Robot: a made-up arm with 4 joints. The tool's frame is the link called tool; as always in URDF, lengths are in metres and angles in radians.
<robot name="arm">
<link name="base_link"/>
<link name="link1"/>
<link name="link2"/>
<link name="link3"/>
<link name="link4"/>
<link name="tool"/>
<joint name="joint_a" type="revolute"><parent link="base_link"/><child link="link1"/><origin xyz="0 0 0.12" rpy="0 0 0"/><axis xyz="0 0 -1"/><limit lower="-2.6" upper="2.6"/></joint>
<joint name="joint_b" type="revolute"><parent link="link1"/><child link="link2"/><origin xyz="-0.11 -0.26 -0.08" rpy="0 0 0"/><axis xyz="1 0 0"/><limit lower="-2.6" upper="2.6"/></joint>
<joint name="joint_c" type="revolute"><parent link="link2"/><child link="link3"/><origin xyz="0.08 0.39 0.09" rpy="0 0 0"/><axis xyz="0 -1 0"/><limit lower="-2.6" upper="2.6"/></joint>
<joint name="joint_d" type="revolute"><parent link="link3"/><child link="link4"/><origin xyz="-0.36 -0.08 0.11" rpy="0 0 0"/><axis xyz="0 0 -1"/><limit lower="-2.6" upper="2.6"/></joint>
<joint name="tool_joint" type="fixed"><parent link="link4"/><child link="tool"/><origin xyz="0.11 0.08 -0.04" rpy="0 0 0"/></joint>
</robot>
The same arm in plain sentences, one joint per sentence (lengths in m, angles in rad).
The arm has four revolute joints in a row. What follows holds with every joint at zero, and every direction is one of the base frame's. Joint 1 lies 0.12 m along +z from the base frame's origin and rotates about -z, from -2.6 to 2.6 rad. Joint 2 lies 0.11 m along -x and 0.26 m along -y and 0.08 m along -z from joint 1 and rotates about +x, from -2.6 to 2.6 rad. Joint 3 lies 0.08 m along +x and 0.39 m along +y and 0.09 m along +z from joint 2 and rotates about -y, from -2.6 to 2.6 rad. Joint 4 lies 0.36 m along -x and 0.08 m along -y and 0.11 m along +z from joint 3 and rotates about -z, from -2.6 to 2.6 rad. The tool frame, which is the frame that the pose is given for, lies 0.11 m along +x and 0.08 m along +y and 0.04 m along -z from joint 4; its axes are parallel to the base frame's.
